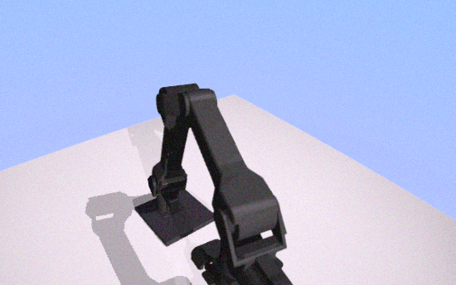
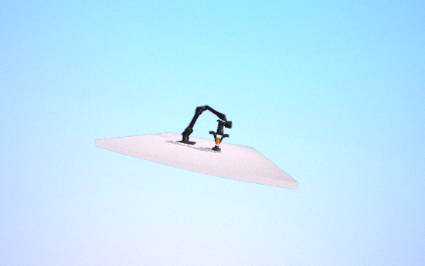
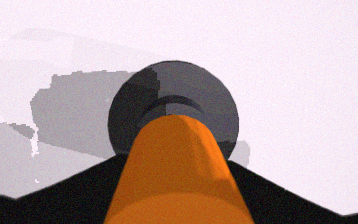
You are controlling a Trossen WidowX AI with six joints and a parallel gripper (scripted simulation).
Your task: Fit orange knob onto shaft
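Right now my gripper tip is 30 mm below the orange knob. The rest, counted from my gripper tip: dark pedestal 40 mm below.
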